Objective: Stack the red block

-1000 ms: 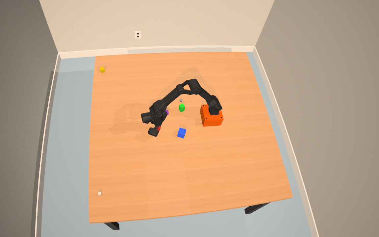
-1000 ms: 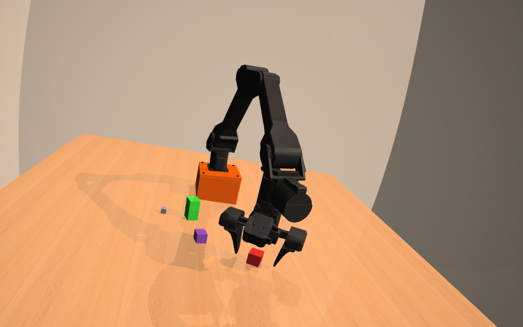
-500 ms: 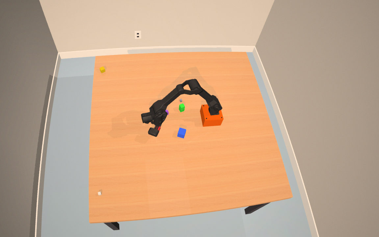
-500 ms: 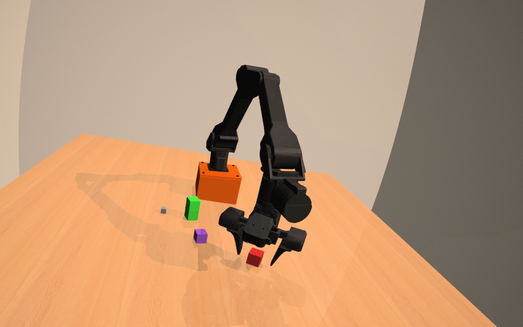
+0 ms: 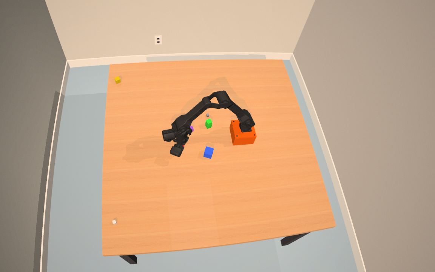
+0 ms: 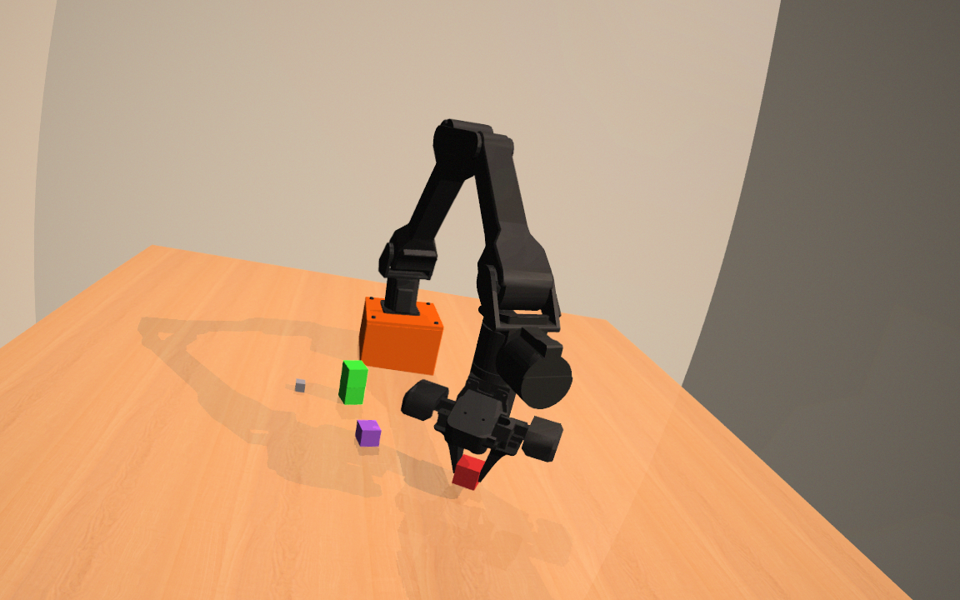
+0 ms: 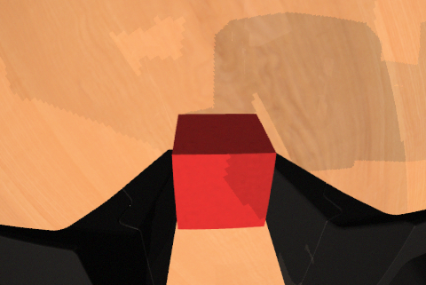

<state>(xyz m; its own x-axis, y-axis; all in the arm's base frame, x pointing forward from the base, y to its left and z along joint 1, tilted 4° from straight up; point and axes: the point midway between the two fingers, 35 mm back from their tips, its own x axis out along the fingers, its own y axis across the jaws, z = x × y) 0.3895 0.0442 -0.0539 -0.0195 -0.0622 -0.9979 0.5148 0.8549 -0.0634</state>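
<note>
The grey cube lies 200 mm behind my gripper tip and 210 mm to the right of it. Round my gripper tip: purple block: 80 mm behind, 120 mm to the right, 10 mm above; red block: 10 mm above; blue block: 150 mm behind, 60 mm to the left, 20 mm above.
</note>
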